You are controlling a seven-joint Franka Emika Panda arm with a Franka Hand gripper.
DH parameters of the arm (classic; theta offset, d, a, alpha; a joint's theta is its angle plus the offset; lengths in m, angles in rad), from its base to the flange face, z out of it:
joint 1: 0 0.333 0 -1.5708
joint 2: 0 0 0 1.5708
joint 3: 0 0.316 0.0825 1.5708
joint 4: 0 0 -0.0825 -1.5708
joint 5: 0 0.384 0 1.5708
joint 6: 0 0 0.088 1.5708
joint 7: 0 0.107 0 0
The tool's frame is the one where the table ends.
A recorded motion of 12 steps. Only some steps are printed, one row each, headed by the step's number.
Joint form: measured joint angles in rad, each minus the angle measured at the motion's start. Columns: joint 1, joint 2, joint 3, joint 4, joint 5, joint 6, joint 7.
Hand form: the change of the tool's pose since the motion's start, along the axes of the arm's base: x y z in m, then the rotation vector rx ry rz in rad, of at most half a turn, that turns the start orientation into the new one. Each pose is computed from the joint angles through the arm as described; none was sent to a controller.
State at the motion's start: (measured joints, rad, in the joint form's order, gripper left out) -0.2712 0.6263 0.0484 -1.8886 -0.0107 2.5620 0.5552
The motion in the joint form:
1: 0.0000 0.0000 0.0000 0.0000 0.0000 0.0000 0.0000
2: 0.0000 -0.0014 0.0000 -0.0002 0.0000 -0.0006 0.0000
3: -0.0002 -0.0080 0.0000 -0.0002 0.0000 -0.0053 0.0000
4: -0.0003 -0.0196 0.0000 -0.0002 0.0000 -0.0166 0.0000
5: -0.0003 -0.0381 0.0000 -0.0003 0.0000 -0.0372 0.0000
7: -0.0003 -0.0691 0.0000 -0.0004 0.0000 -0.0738 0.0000
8: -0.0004 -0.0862 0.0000 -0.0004 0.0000 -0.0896 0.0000
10: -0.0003 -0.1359 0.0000 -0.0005 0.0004 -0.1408 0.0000
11: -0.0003 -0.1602 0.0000 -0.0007 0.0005 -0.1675 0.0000
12: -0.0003 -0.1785 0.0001 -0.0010 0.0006 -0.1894 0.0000
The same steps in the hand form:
1: 0.0000 0.0000 0.0000 0.0000 0.0000 0.0000
2: 0.0001 0.0000 0.0008 -0.0002 -0.0006 0.0000
3: 0.0006 -0.0003 0.0045 -0.0009 -0.0023 -0.0001
4: 0.0011 -0.0006 0.0109 -0.0015 -0.0025 0.0001
5: 0.0015 -0.0007 0.0207 -0.0019 -0.0001 0.0005
7: 0.0017 -0.0009 0.0371 -0.0021 0.0058 0.0012
8: 0.0020 -0.0011 0.0465 -0.0032 0.0047 0.0014
10: 0.0015 -0.0011 0.0735 -0.0050 0.0068 0.0021
11: 0.0006 -0.0009 0.0864 -0.0056 0.0096 0.0024
12: -0.0006 -0.0007 0.0959 -0.0055 0.0136 0.0028

